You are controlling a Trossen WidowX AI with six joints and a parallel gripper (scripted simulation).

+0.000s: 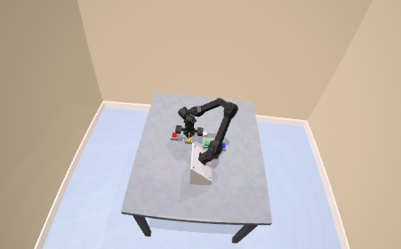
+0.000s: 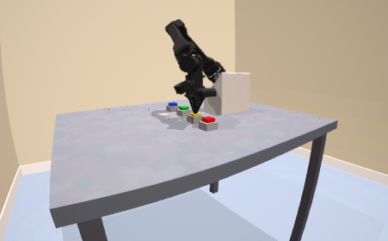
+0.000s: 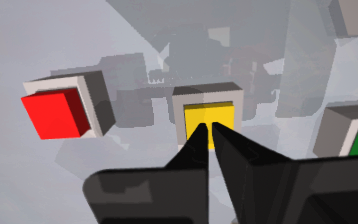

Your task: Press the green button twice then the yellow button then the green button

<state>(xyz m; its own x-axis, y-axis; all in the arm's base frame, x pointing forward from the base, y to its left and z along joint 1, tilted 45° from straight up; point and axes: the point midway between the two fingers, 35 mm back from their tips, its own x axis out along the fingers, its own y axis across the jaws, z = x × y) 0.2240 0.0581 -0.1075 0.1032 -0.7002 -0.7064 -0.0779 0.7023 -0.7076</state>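
Right now my gripper tip is 1 cm above the yellow button. From my gripper tip the other things lie so: red button 11 cm to the left, 1 cm ahead; then small white block 11 cm to the right, 8 cm ahead, 2 cm below; then green button 13 cm to the right, 2 cm behind.
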